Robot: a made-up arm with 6 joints.
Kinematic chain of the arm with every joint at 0, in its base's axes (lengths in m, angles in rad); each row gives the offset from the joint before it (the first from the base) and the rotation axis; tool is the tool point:
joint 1: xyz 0 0 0.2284 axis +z
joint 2: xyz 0 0 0 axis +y
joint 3: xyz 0 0 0.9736 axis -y
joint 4: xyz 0 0 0 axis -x
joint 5: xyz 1.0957 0 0 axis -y
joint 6: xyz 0 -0.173 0 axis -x
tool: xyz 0 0 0
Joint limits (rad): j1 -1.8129..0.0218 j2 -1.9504..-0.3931 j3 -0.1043..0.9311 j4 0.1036..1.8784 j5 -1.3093..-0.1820 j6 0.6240..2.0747
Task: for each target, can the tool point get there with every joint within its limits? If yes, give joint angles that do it. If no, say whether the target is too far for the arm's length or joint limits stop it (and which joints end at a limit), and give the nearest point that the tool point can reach.
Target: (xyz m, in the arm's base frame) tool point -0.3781 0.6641 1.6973
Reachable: yes | joints -1.1131 -1.1818 0.1130 1.3030 -0.9473 0.8259
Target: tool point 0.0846 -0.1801 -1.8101
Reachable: no: joint limits stop it (at a limit: joint 1, joint 2, joint 3) | nearest point -2.0063 -0.0666 -0.0163 | short by 2.757 m
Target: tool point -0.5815 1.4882 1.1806
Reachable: yes | joints -1.2548 -1.5313 0.5035 1.0223 -0.7390 0.9547
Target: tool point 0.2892 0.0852 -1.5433
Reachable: no: joint limits stop it (at a limit: joint 1, joint 2, joint 3) | nearest point 0.5175 1.9390 -0.0138 | short by 2.414 m
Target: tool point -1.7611 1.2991 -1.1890
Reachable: no: too far | nearest point -1.6156 1.1918 -0.0178 | short by 1.185 m
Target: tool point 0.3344 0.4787 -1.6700
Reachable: no: joint limits stop it (at a limit: joint 1, joint 2, joint 3) | nearest point 0.5062 1.9424 -0.0159 | short by 2.215 m
